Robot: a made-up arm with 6 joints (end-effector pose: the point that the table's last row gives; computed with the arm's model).
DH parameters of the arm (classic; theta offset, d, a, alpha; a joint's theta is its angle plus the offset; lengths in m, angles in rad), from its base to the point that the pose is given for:
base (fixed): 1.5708 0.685 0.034 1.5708
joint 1: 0.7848 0 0.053 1.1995
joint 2: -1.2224 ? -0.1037 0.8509
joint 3: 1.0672 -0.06 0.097 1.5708
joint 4: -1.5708 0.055 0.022 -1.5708
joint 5: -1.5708 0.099 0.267 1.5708
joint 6: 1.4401 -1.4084 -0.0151 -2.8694
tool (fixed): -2.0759 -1.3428 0 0
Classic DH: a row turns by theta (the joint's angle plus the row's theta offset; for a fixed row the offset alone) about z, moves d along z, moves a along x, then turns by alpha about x.
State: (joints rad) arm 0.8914 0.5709 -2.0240 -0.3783 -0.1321 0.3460
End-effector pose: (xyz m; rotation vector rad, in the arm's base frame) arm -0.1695 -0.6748 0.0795 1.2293 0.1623 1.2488
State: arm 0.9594 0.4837 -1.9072 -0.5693 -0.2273 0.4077
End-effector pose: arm -0.2311 -0.6559 0.0739 1.3826 0.3533 1.2076
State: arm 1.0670 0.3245 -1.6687 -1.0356 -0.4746 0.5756
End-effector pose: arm -0.3904 -0.6586 0.1516 1.7089 0.9207 1.0212
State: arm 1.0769 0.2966 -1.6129 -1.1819 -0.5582 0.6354
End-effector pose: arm -0.4274 -0.6808 0.2073 1.7807 1.1379 0.9341
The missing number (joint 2, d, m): -0.2284
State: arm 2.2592 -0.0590 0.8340 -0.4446 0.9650 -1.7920
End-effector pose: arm -0.1602 -0.0422 0.2711 2.8126 -1.0863 0.8113
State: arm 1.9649 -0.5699 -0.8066 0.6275 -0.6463 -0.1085
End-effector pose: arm -0.1110 0.2213 -0.0293 1.0146 -1.4648 -0.3581
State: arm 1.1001 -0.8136 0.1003 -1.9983 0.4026 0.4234
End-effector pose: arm -0.3771 -0.4066 0.1888 1.9144 0.6084 1.2542
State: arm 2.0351 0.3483 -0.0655 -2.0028 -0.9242 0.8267
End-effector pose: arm -0.3164 -0.7083 0.4155 -1.1003 -1.4109 0.1401
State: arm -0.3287 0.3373 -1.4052 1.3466 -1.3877 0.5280
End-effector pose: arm 0.1797 -0.5462 0.6483 0.1643 -1.1545 1.0804
